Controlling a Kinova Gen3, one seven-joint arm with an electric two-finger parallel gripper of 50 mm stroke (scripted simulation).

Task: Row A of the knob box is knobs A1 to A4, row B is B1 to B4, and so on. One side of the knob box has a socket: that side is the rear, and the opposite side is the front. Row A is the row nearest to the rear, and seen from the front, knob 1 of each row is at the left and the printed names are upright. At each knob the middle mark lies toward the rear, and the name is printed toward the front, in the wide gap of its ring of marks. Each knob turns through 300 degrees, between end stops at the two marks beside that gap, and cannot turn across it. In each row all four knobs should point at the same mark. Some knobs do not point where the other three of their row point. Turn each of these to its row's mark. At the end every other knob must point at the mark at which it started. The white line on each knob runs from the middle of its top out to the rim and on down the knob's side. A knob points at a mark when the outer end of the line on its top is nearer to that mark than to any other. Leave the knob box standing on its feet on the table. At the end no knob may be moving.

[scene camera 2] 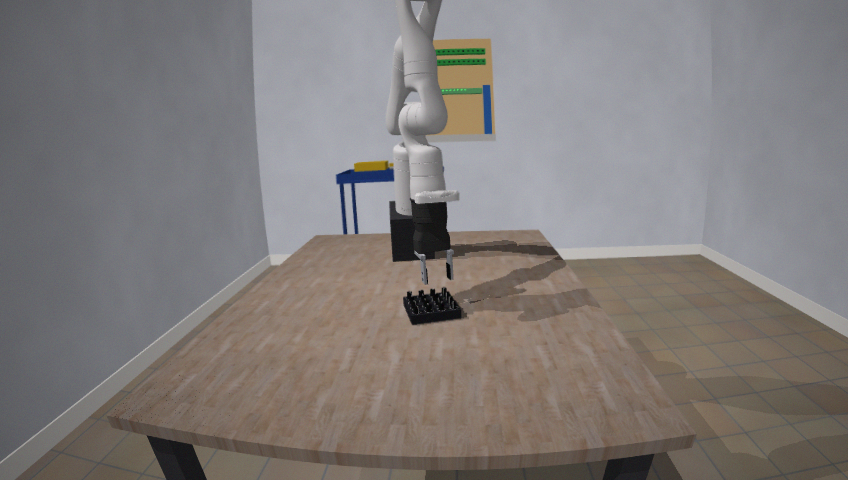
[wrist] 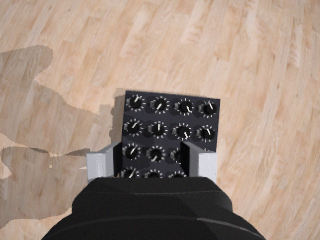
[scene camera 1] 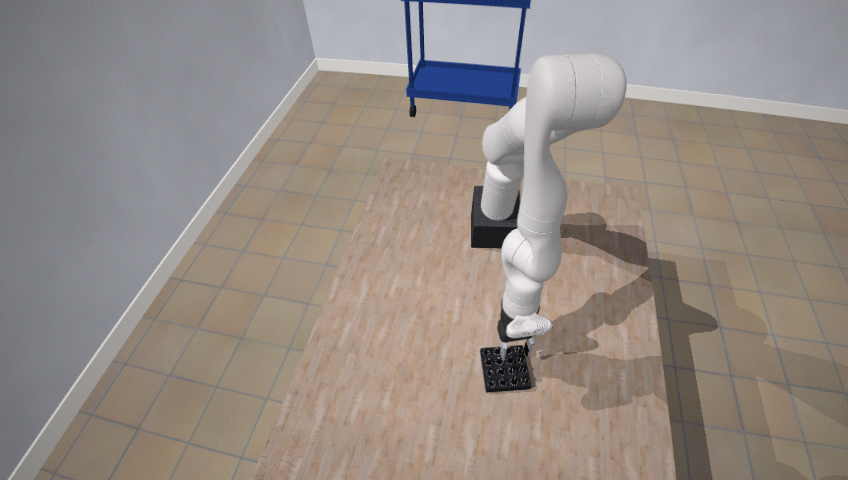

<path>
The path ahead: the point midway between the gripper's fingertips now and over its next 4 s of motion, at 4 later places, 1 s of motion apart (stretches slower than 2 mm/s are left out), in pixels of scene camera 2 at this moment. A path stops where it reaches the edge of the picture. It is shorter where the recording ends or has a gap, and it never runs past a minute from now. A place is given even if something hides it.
The gripper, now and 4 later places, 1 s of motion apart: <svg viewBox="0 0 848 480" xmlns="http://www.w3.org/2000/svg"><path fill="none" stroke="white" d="M437 280L435 280L432 280L432 275L425 274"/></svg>
</path>
